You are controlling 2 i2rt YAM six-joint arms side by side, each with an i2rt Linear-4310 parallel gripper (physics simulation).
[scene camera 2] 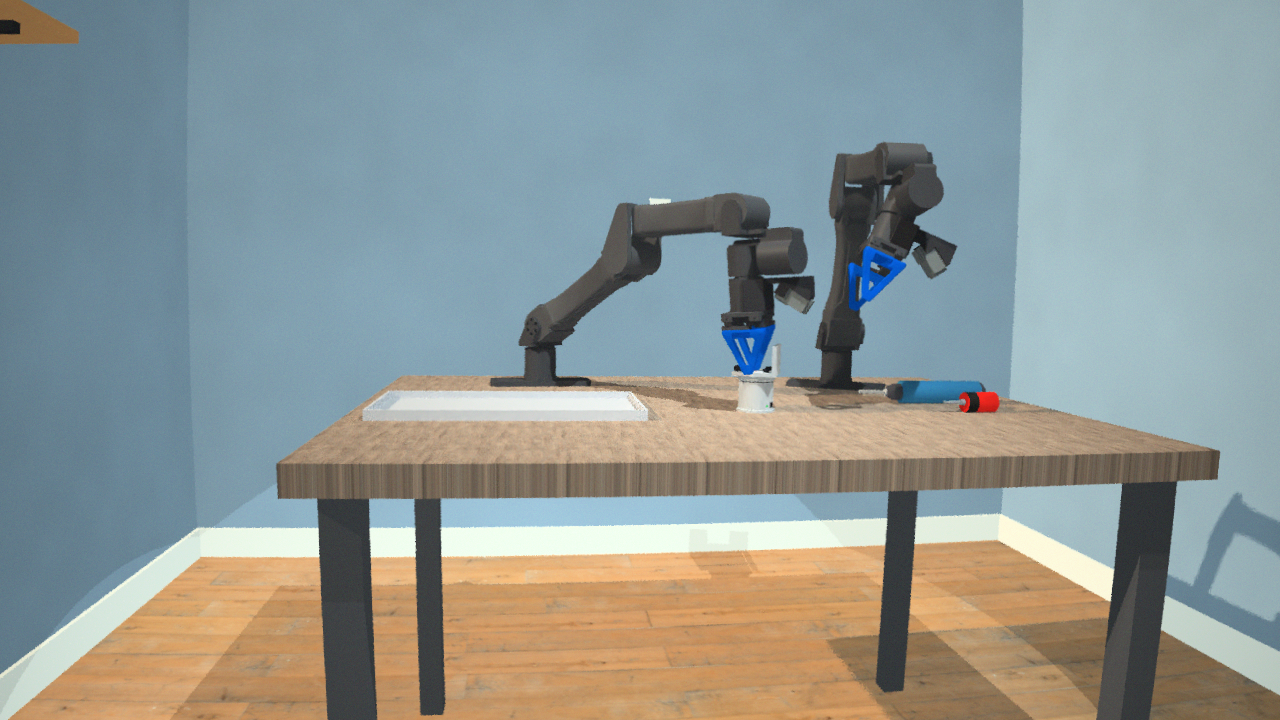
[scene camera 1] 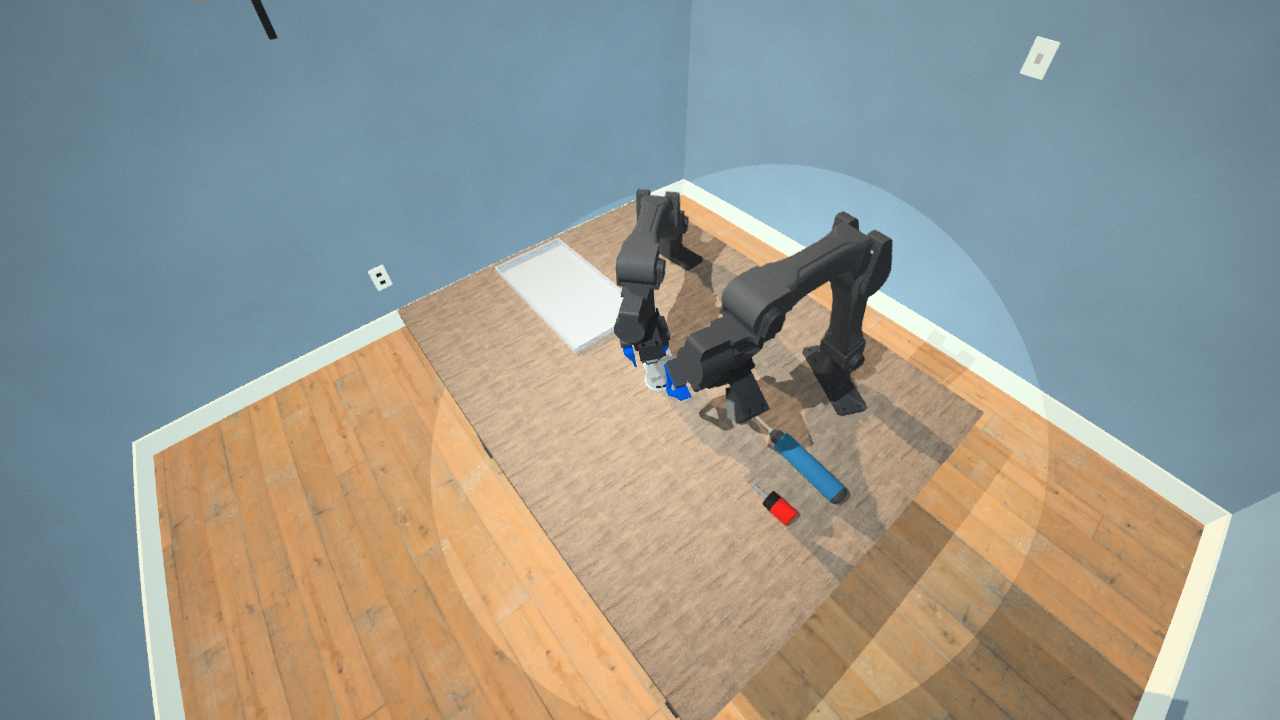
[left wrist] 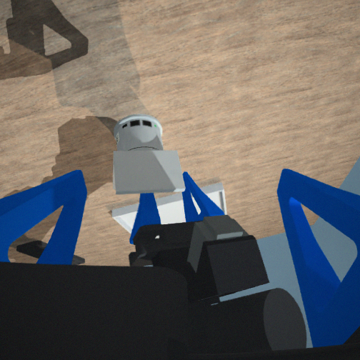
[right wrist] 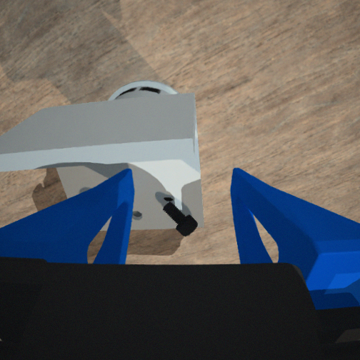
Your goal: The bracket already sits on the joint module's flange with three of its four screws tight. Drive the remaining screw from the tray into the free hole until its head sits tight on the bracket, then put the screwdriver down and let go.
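Where they show: left gripper, fingertip midpoint: (scene camera 2: 858,305) (scene camera 1: 690,384); right gripper, fingertip midpoint: (scene camera 2: 751,372); left arm's base at its link origin: (scene camera 2: 835,387) (scene camera 1: 832,379); right arm's base at its link origin: (scene camera 2: 540,384) (scene camera 1: 671,251).
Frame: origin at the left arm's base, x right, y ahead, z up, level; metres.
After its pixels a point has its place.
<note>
The white joint module (scene camera 1: 656,376) (scene camera 2: 755,394) (left wrist: 140,136) stands upright on the table, with the grey bracket (scene camera 2: 776,360) {x 0.052, y 0.418, z 0.086 m} (left wrist: 148,171) (right wrist: 100,120) on top. In the right wrist view a loose black screw (right wrist: 180,219) lies aslant near the plate's corner, beside an open hole (right wrist: 137,215). The three tight screws are hidden in that view. My right gripper (scene camera 2: 749,370) {x 0.092, y 0.424, z 0.066 m} (right wrist: 181,179) is part open and empty, its tips low over the plate. My left gripper (scene camera 2: 861,305) {x -0.072, y 0.377, z 0.179 m} is wide open and empty, higher up beside the bracket. A blue screwdriver (scene camera 1: 810,467) {x -0.216, y 0.168, z 0.039 m} (scene camera 2: 939,391) {x -0.206, y 0.183, z 0.024 m} lies on the table.
A short red-handled driver (scene camera 1: 781,510) {x -0.282, y 0.254, z 0.032 m} (scene camera 2: 979,402) {x -0.272, y 0.270, z 0.019 m} lies near the blue screwdriver. The white tray (scene camera 1: 559,293) {x 0.442, y 0.591, z 0.004 m} (scene camera 2: 505,414) {x 0.405, y 0.671, z 0.010 m} is at the left of scene camera 2. The two arms' wrists are close together above the module in scene camera 1.
</note>
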